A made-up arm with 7 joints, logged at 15 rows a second.
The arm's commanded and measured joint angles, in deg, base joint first. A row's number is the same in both.
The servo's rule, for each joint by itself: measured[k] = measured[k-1] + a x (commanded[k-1-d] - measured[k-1]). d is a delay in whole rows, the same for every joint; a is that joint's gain. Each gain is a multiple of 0.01, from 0.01 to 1. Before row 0 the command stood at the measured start. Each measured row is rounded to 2 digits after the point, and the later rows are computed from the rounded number. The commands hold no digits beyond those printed.
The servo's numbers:
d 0
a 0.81 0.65 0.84 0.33 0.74 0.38 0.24
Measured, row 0:
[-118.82 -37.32 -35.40 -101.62 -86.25 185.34 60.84]
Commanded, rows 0 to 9:
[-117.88 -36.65 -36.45 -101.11 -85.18 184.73 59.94]
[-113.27 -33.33 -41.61 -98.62 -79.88 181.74 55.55]
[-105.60 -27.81 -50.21 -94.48 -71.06 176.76 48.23]
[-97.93 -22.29 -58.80 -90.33 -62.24 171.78 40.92]
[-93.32 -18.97 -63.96 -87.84 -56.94 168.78 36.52]
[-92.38 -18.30 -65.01 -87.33 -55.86 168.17 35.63]
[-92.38 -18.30 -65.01 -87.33 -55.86 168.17 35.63]
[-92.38 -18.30 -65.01 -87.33 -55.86 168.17 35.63]
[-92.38 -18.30 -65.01 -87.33 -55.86 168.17 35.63]
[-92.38 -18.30 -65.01 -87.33 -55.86 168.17 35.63]
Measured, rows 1 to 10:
[-118.06 -36.88 -36.28 -101.45 -85.46 185.11 60.62]
[-114.18 -34.57 -40.76 -100.52 -81.33 183.83 59.40]
[-107.23 -30.18 -48.70 -98.53 -73.73 181.14 56.72]
[-99.70 -25.05 -57.18 -95.82 -65.23 177.58 52.93]
[-94.53 -21.10 -62.88 -93.19 -59.10 174.24 48.99]
[-92.79 -19.28 -64.67 -91.26 -56.70 171.93 45.78]
[-92.46 -18.64 -64.96 -89.96 -56.08 170.50 43.34]
[-92.40 -18.42 -65.00 -89.09 -55.92 169.61 41.49]
[-92.38 -18.34 -65.01 -88.51 -55.88 169.06 40.08]
[-92.38 -18.31 -65.01 -88.12 -55.87 168.72 39.01]

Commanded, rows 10 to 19:
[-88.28 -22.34 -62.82 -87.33 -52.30 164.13 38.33]
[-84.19 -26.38 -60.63 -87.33 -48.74 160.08 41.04]
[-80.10 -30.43 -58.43 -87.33 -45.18 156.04 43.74]
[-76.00 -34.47 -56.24 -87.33 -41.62 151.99 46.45]
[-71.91 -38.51 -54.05 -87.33 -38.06 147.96 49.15]
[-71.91 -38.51 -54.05 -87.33 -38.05 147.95 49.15]
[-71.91 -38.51 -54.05 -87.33 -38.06 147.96 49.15]
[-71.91 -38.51 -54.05 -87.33 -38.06 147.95 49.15]
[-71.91 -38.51 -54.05 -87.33 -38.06 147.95 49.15]
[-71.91 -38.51 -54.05 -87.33 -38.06 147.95 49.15]
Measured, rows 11 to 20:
[-89.06 -20.93 -63.17 -87.86 -53.23 166.98 38.85]
[-85.12 -24.47 -61.04 -87.69 -49.91 164.36 39.38]
[-81.05 -28.34 -58.85 -87.57 -46.41 161.20 40.43]
[-76.96 -32.32 -56.66 -87.49 -42.87 157.70 41.87]
[-72.87 -36.34 -54.47 -87.44 -39.31 154.00 43.62]
[-72.09 -37.75 -54.12 -87.40 -38.38 151.70 44.95]
[-71.94 -38.24 -54.06 -87.38 -38.14 150.28 45.96]
[-71.92 -38.42 -54.05 -87.36 -38.08 149.39 46.73]
[-71.91 -38.48 -54.05 -87.35 -38.07 148.84 47.31]
[-71.91 -38.50 -54.05 -87.34 -38.06 148.50 47.75]

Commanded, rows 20 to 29:
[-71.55 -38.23 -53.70 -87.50 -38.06 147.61 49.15]
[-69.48 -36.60 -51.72 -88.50 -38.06 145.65 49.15]
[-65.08 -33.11 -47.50 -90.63 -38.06 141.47 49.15]
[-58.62 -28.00 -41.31 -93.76 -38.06 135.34 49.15]
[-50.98 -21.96 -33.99 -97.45 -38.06 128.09 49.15]
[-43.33 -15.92 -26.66 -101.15 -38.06 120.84 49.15]
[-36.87 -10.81 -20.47 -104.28 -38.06 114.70 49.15]
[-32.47 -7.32 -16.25 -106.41 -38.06 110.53 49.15]
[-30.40 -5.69 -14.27 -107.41 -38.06 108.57 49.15]
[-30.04 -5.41 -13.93 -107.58 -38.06 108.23 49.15]
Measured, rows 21 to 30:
[-71.62 -38.32 -53.76 -87.39 -38.06 148.16 48.09]
[-69.89 -37.20 -52.05 -87.76 -38.06 147.21 48.34]
[-65.99 -34.54 -48.23 -88.71 -38.06 145.03 48.53]
[-60.02 -30.29 -42.42 -90.38 -38.06 141.35 48.68]
[-52.70 -24.88 -35.34 -92.71 -38.06 136.31 48.79]
[-45.11 -19.06 -28.05 -95.50 -38.06 130.43 48.88]
[-38.44 -13.70 -21.68 -98.40 -38.06 124.45 48.94]
[-33.60 -9.55 -17.12 -101.04 -38.06 119.16 48.99]
[-31.01 -7.04 -14.73 -103.14 -38.06 115.14 49.03]
[-30.22 -5.98 -14.06 -104.61 -38.06 112.51 49.06]

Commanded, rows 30 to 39:
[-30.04 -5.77 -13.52 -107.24 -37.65 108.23 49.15]
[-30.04 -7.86 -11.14 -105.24 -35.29 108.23 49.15]
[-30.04 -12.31 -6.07 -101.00 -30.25 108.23 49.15]
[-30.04 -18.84 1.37 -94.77 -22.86 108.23 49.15]
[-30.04 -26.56 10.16 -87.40 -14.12 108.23 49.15]
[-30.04 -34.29 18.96 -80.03 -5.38 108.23 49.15]
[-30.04 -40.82 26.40 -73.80 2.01 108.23 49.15]
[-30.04 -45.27 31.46 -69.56 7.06 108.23 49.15]
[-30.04 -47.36 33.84 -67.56 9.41 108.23 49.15]
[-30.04 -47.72 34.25 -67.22 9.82 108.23 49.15]
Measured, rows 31 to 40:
[-30.07 -5.84 -13.61 -105.48 -37.76 110.88 49.08]
[-30.05 -7.15 -11.54 -105.40 -35.93 109.87 49.10]
[-30.04 -10.50 -6.95 -103.95 -31.73 109.25 49.11]
[-30.04 -15.92 0.04 -100.92 -25.17 108.86 49.12]
[-30.04 -22.84 8.54 -96.46 -16.99 108.62 49.13]
[-30.04 -30.28 17.29 -91.04 -8.40 108.47 49.13]
[-30.04 -37.13 24.94 -85.35 -0.70 108.38 49.13]
[-30.04 -42.42 30.42 -80.14 5.04 108.32 49.13]
[-30.04 -45.63 33.29 -75.99 8.27 108.29 49.13]
[-30.04 -46.99 34.10 -73.10 9.42 108.27 49.13]

